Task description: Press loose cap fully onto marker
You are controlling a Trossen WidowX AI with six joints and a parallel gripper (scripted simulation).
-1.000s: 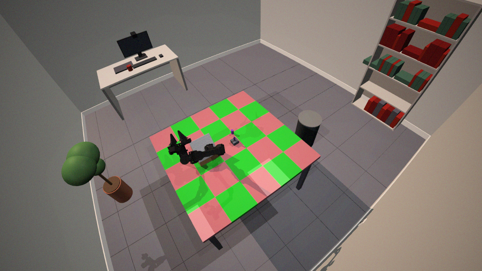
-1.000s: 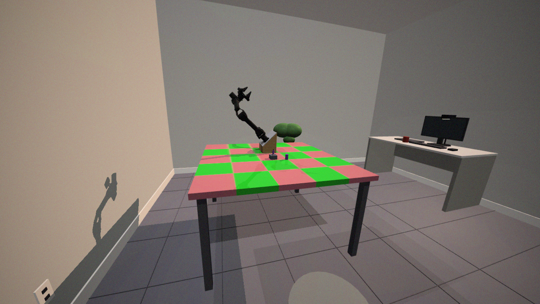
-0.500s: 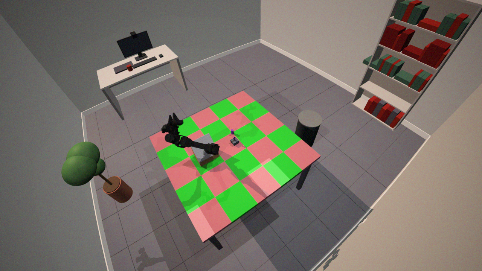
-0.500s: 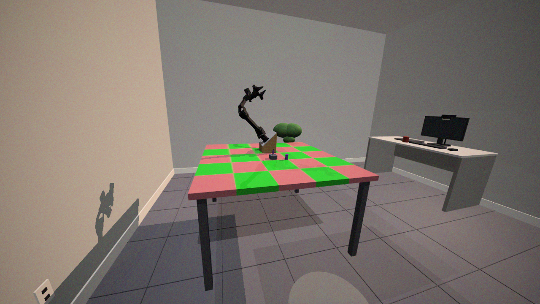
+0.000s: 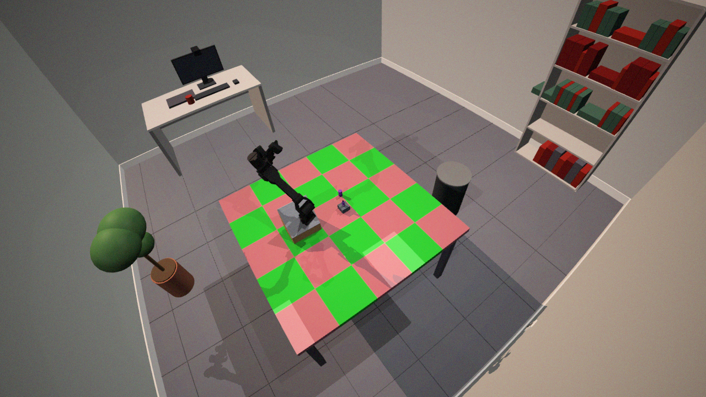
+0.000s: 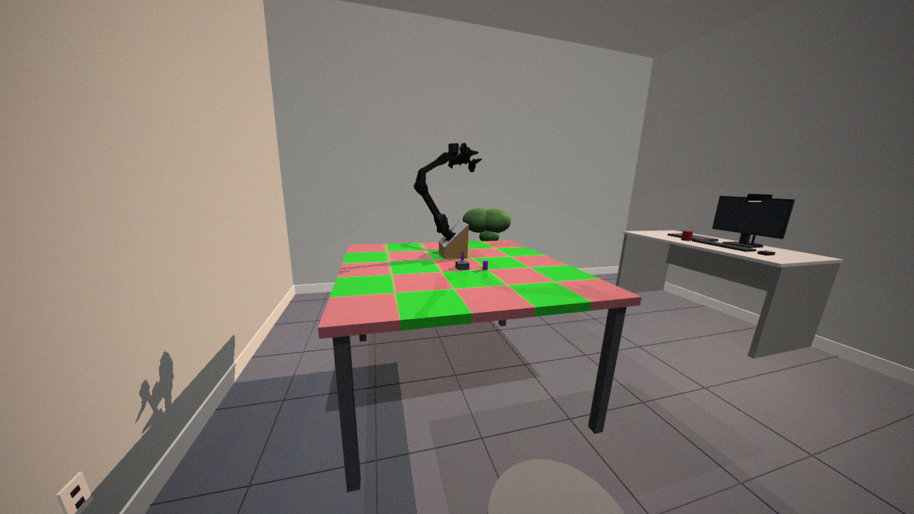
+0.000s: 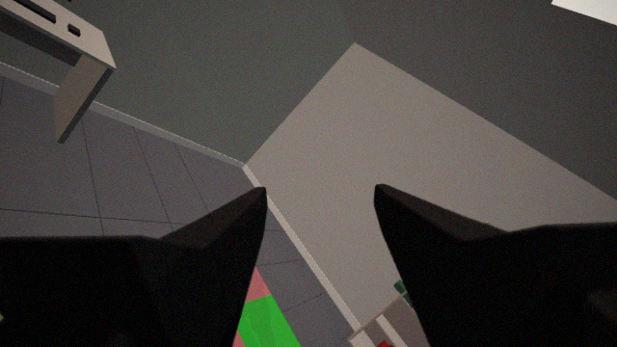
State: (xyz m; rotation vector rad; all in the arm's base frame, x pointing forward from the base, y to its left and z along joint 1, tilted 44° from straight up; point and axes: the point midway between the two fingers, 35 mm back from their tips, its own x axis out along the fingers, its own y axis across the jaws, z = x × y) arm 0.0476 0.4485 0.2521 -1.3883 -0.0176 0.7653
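My gripper tip is now 32 cm short of the purple cap, 9 cm to the left of it and 60 cm above it. From my gripper tip the other things lie so: holder block: 26 cm ahead, 20 cm to the right, 61 cm below.
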